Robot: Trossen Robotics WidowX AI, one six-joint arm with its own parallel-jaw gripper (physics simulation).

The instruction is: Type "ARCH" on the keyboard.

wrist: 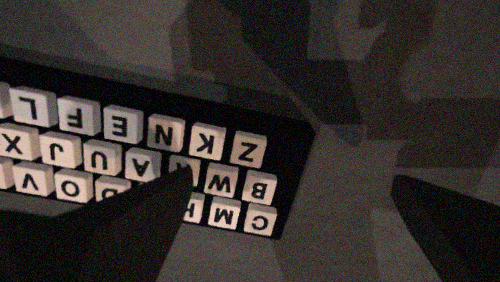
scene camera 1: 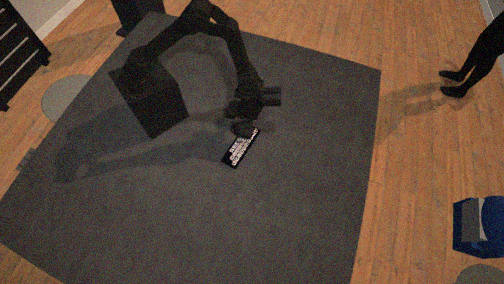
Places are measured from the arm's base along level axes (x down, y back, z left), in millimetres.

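Pixels of known places: gripper, fingertip midpoint: point(wrist: 290, 180) point(scene camera 1: 251, 126); arm's base, origin of the base link: point(scene camera 1: 137, 87).
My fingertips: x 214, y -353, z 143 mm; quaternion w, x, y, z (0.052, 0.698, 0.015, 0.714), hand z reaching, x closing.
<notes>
For each thing: its top centre in the pictures, then the offset to it from my fingertips. Level surfaces: height alone.
- C key, middle of its top: point(wrist: 260, 223) dx -3, dy -23, dz -11 mm
- R key, middle of its top: point(wrist: 183, 171) dx +1, dy -2, dz -48 mm
- H key, middle of its top: point(wrist: 186, 209) dx -3, dy -19, dz -46 mm
- dark mat, its level: dx +14 mm
The black keyboard point(scene camera 1: 229, 163) point(wrist: 295, 150) lies on the dark mat with pale keys. Its letters appear upside down in the wrist view. There the A key point(wrist: 143, 165) and the C key point(wrist: 260, 221) show. The R key point(wrist: 181, 162) and the H key point(wrist: 192, 210) are partly hidden by the left finger. My gripper point(wrist: 290, 180) is open and empty, near the Z-B-C end of the keyboard. Its left fingertip overlaps the R key in that view; contact cannot be told. The right finger is beyond the keyboard's end.
The dark mat point(scene camera 1: 300, 210) lies on a wooden floor point(scene camera 1: 415, 160). The arm's dark base block point(scene camera 1: 167, 107) stands to the left. A person's legs point(scene camera 1: 472, 62) are at the upper right. A blue object point(scene camera 1: 494, 225) is at the lower right, and a dark cabinet point(scene camera 1: 20, 55) at the upper left.
</notes>
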